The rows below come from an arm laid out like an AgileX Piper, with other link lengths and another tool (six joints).
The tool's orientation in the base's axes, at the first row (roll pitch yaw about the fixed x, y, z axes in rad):
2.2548 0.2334 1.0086
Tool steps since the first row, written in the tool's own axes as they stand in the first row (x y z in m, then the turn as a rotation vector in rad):
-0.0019 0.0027 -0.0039 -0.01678 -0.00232 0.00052
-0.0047 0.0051 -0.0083 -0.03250 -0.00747 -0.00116
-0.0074 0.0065 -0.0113 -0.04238 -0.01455 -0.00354
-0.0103 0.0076 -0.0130 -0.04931 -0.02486 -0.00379
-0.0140 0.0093 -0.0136 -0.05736 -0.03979 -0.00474
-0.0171 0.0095 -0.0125 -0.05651 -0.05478 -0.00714
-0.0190 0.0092 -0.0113 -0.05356 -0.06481 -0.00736
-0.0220 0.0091 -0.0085 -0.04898 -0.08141 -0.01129
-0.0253 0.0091 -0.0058 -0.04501 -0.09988 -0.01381
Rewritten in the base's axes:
-0.0015 0.0000 0.0049 -0.00986 -0.01366 0.00181
-0.0040 -0.0004 0.0100 -0.02223 -0.02475 0.00260
-0.0063 -0.0012 0.0136 -0.03319 -0.03029 0.00101
-0.0081 -0.0029 0.0161 -0.04343 -0.03395 -0.00501
-0.0093 -0.0059 0.0186 -0.05756 -0.03730 -0.01382
-0.0101 -0.0091 0.0188 -0.06795 -0.03254 -0.02385
-0.0106 -0.0113 0.0183 -0.07287 -0.02814 -0.03196
-0.0106 -0.0152 0.0172 -0.08323 -0.01918 -0.04312
-0.0107 -0.0194 0.0163 -0.09427 -0.01114 -0.05641

